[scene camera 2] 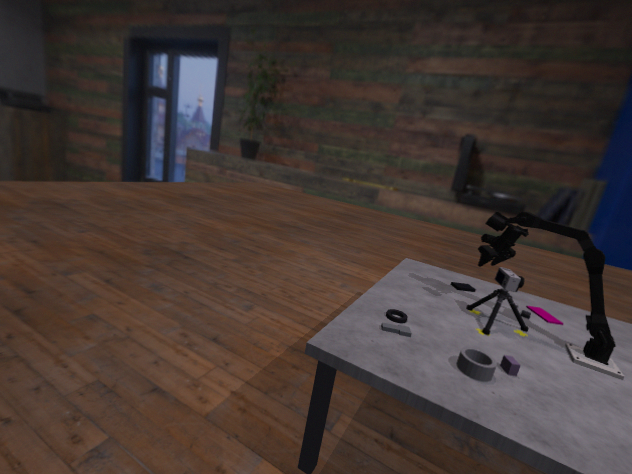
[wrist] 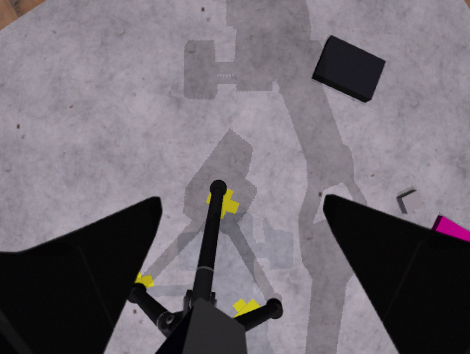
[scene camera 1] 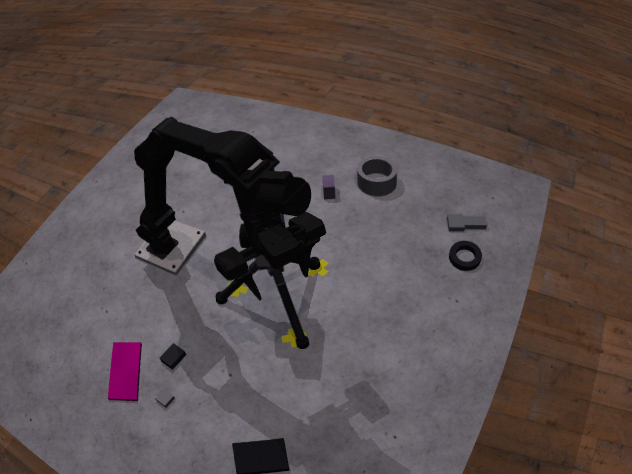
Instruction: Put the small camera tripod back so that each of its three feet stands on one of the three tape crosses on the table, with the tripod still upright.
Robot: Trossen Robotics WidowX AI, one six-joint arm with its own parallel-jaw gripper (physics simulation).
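Places are measured from the arm's base along level axes (x ahead, y left, z up), in centimetres.
Where they show: gripper, fingertip midpoint: [scene camera 2: 485, 265] [wrist: 243, 203] [scene camera 1: 282, 287]; arm's base, origin of the base link: [scene camera 2: 595, 357] [scene camera 1: 162, 246].
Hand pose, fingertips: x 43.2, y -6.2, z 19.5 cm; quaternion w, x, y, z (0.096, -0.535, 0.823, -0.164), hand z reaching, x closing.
Things, the pixels of their top centre, and the offset from my fingertips. "spot": a spot on its surface instead.
- small black tripod, middle of its top: [scene camera 1: 248, 222] [scene camera 2: 519, 273] dx -12.9, dy +7.5, dz +2.6 cm
- front foot, surface spot: [scene camera 1: 302, 342] spot: dx +1.0, dy +2.0, dz -19.2 cm
- left foot, surface spot: [scene camera 1: 221, 297] spot: dx -20.1, dy +2.0, dz -18.9 cm
- right foot, surface spot: [scene camera 1: 314, 263] spot: dx -8.2, dy +20.3, dz -18.7 cm
- magenta slab, middle of its top: [scene camera 1: 124, 370] [scene camera 2: 544, 314] dx -27.1, dy -26.1, dz -20.0 cm
- black block, middle of its top: [scene camera 1: 171, 354] dx -20.1, dy -16.1, dz -19.3 cm
- small grey piece, middle of its top: [scene camera 1: 164, 396] [wrist: 413, 202] dx -14.9, dy -25.5, dz -19.6 cm
- black slab, middle of its top: [scene camera 1: 259, 455] [wrist: 351, 67] [scene camera 2: 463, 285] dx +9.3, dy -24.8, dz -19.3 cm
- purple block, middle of its top: [scene camera 1: 328, 181] [scene camera 2: 512, 359] dx -18.8, dy +42.7, dz -16.8 cm
- grey ring, middle of its top: [scene camera 1: 377, 168] [scene camera 2: 478, 356] dx -10.4, dy +52.1, dz -16.0 cm
- grey bar, middle of its top: [scene camera 1: 467, 220] [scene camera 2: 396, 327] dx +16.2, dy +50.7, dz -19.3 cm
- black ring, middle of its top: [scene camera 1: 466, 253] [scene camera 2: 397, 314] dx +20.0, dy +40.6, dz -19.3 cm
The small black tripod [scene camera 1: 289, 308] [scene camera 2: 502, 295] [wrist: 204, 270] stands upright with a grey camera [scene camera 2: 510, 280] on top. Three yellow tape crosses [scene camera 1: 289, 337] [scene camera 1: 238, 290] [scene camera 1: 319, 267] lie under it. In scene camera 1 the front foot [scene camera 1: 302, 342] is at its cross's right edge, the left foot [scene camera 1: 221, 297] is outside its cross to the left, and the right foot [scene camera 1: 314, 263] overlaps its cross's upper edge. My gripper [scene camera 1: 282, 286] [scene camera 2: 487, 263] [wrist: 243, 203] is open and empty, above the tripod. It hides the camera in scene camera 1.
A magenta slab [scene camera 1: 125, 370] [scene camera 2: 544, 315], black block [scene camera 1: 172, 355], small grey piece [scene camera 1: 164, 397] and black slab [scene camera 1: 260, 456] [wrist: 348, 69] lie around the tripod. Also a purple block [scene camera 1: 329, 187], a grey ring [scene camera 1: 376, 186], a grey bar [scene camera 1: 456, 222] and a black ring [scene camera 1: 453, 256].
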